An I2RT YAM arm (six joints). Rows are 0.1 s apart.
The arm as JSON. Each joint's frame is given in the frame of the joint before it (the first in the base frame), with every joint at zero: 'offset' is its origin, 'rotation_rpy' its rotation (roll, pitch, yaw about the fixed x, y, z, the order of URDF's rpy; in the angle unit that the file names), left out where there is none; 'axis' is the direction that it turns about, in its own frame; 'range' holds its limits. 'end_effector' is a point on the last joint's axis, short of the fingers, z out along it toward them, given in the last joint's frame.
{
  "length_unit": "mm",
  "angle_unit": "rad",
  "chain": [
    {
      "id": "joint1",
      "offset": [
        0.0,
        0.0,
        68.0
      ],
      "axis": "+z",
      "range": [
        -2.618,
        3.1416
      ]
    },
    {
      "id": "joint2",
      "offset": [
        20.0,
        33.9,
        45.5
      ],
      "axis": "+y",
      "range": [
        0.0,
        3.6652
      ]
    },
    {
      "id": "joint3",
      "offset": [
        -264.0,
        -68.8,
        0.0
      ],
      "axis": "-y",
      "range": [
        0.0,
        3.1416
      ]
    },
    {
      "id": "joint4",
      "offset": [
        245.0,
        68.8,
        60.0
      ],
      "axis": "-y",
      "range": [
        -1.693,
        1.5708
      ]
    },
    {
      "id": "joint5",
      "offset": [
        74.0,
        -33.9,
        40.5
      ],
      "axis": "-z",
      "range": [
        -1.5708,
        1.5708
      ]
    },
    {
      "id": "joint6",
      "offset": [
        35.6,
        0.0,
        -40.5
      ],
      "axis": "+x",
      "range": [
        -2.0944,
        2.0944
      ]
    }
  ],
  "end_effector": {
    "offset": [
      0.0,
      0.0,
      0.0
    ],
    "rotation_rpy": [
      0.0,
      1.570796,
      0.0
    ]
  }
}
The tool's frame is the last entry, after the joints.
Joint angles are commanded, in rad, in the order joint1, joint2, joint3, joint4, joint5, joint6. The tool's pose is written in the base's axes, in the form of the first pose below.
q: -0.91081 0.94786 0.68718 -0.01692 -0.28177 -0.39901
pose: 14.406 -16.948 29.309 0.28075 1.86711 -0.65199
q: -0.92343 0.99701 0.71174 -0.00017 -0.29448 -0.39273
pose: 14.838 -17.913 29.342 0.29181 1.87050 -0.64081
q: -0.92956 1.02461 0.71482 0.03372 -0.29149 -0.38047
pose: 15.087 -18.501 29.208 0.30772 1.85925 -0.64463
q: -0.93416 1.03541 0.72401 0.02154 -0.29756 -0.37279
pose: 15.133 -18.714 29.173 0.31963 1.86833 -0.62933
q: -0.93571 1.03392 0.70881 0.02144 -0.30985 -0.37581
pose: 15.069 -18.618 28.669 0.31437 1.87958 -0.61368
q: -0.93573 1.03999 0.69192 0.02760 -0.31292 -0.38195
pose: 15.091 -18.631 28.003 0.31270 1.89518 -0.60520
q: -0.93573 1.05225 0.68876 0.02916 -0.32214 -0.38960
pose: 15.221 -18.755 27.640 0.30399 1.90775 -0.59391
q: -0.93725 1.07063 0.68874 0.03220 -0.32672 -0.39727
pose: 15.384 -19.013 27.263 0.30063 1.92199 -0.58662
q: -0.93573 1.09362 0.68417 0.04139 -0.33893 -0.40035
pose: 15.651 -19.243 26.681 0.29429 1.93643 -0.56552
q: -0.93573 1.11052 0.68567 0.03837 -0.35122 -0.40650
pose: 15.828 -19.414 26.321 0.28656 1.95125 -0.54706
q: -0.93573 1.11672 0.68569 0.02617 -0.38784 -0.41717
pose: 15.925 -19.341 26.077 0.25749 1.96193 -0.50957
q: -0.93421 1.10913 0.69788 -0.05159 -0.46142 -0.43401
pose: 15.880 -18.815 25.965 0.21185 1.99473 -0.41469
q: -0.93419 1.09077 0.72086 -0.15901 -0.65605 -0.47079
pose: 15.802 -17.722 26.345 0.07723 1.98708 -0.21665
